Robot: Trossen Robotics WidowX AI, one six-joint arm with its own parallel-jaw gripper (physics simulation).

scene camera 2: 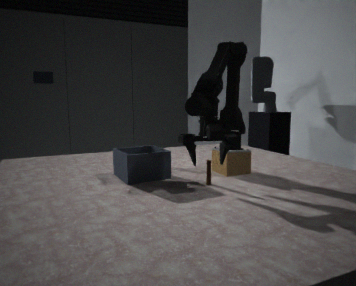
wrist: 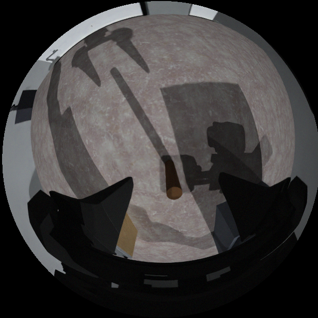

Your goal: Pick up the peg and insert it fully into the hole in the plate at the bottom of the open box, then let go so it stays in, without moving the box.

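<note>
The brown peg stands upright on the table, to the right of the box in the scene view. The blue-grey open box stands on the table; in the wrist view it is partly hidden behind the right finger. The plate and hole inside it do not show. My gripper is open, fingers pointing down. In the scene view the fingertips are near the height of the peg's top, one on each side of it; in the wrist view the peg shows between them, touching neither.
A yellow-brown block with a light top stands beneath the arm, right of the peg in the scene view. The speckled pinkish table carries dark shadows of the arm, box and peg. A dark pedestal stands behind at the right.
</note>
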